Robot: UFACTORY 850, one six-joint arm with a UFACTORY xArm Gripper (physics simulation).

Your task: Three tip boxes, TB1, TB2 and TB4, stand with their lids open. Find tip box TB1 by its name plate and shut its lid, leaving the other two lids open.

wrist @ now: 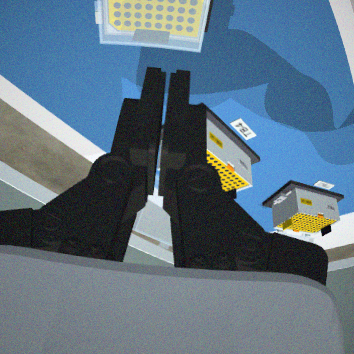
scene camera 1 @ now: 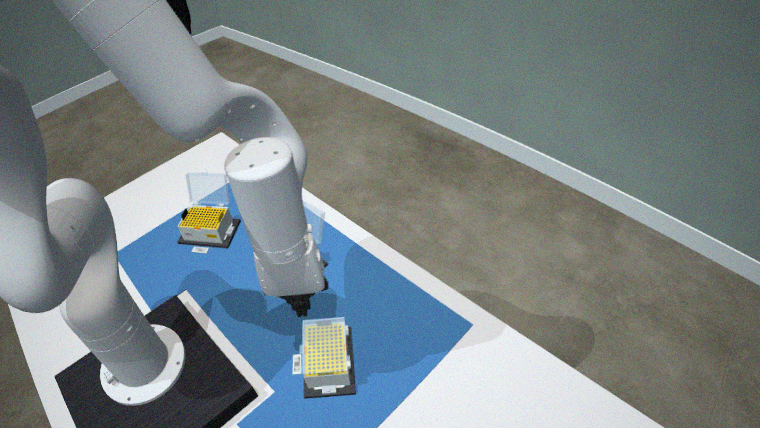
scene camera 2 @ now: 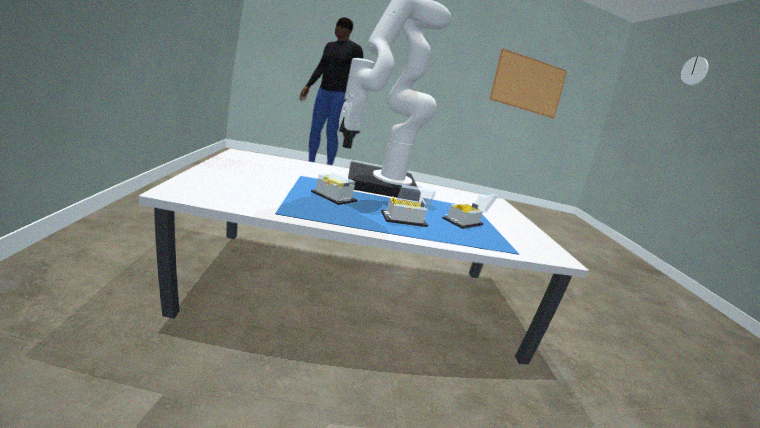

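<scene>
One tip box [scene camera 1: 325, 350] [scene camera 2: 335, 189] [wrist: 152, 17] has its clear lid down over the yellow rack; its name plate [scene camera 1: 296, 364] is too small to read. The middle tip box [scene camera 2: 406, 211] [wrist: 235, 152] has the plate TB4 [wrist: 243, 128]; its clear lid [scene camera 1: 314, 224] stands open, and the arm hides its body in scene camera 1. The far tip box [scene camera 1: 204, 225] [scene camera 2: 465, 214] [wrist: 307, 207] has its lid [scene camera 1: 207, 188] [scene camera 2: 485, 203] open; its plate [scene camera 1: 199, 249] [wrist: 324, 184] is unreadable. My gripper [scene camera 1: 302, 313] [scene camera 2: 347, 146] [wrist: 165, 95] is shut and empty, high above the mat near the lidded box.
The boxes stand on a blue mat [scene camera 1: 393, 319] [scene camera 2: 319, 213] on the white table [scene camera 1: 531, 382] [scene camera 2: 202, 180]. The arm's black base plate [scene camera 1: 212, 372] adjoins the mat. A person [scene camera 2: 335, 69] stands behind the table.
</scene>
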